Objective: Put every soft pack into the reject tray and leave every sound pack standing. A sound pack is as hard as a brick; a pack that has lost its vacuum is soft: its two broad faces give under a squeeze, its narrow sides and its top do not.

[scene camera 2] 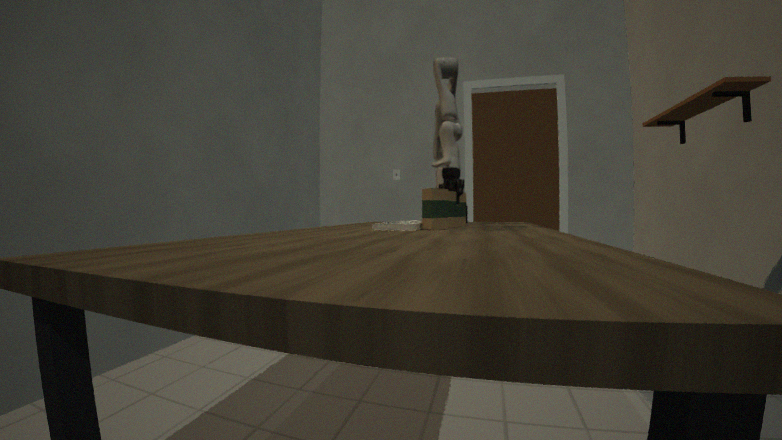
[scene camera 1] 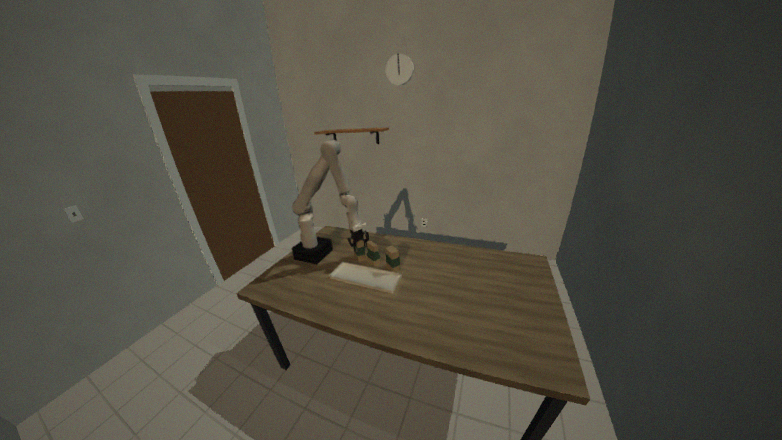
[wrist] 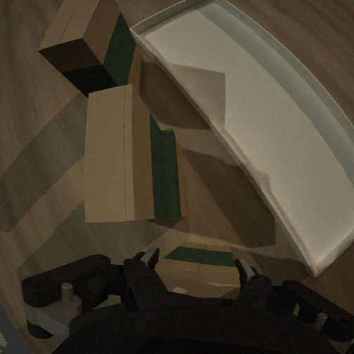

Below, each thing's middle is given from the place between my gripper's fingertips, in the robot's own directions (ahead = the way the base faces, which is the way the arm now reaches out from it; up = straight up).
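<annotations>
The white reject tray (scene camera 1: 377, 279) is 70 mm ahead of my hand and 70 mm below it, and it is also 180 mm to the right of my hand.
</annotations>
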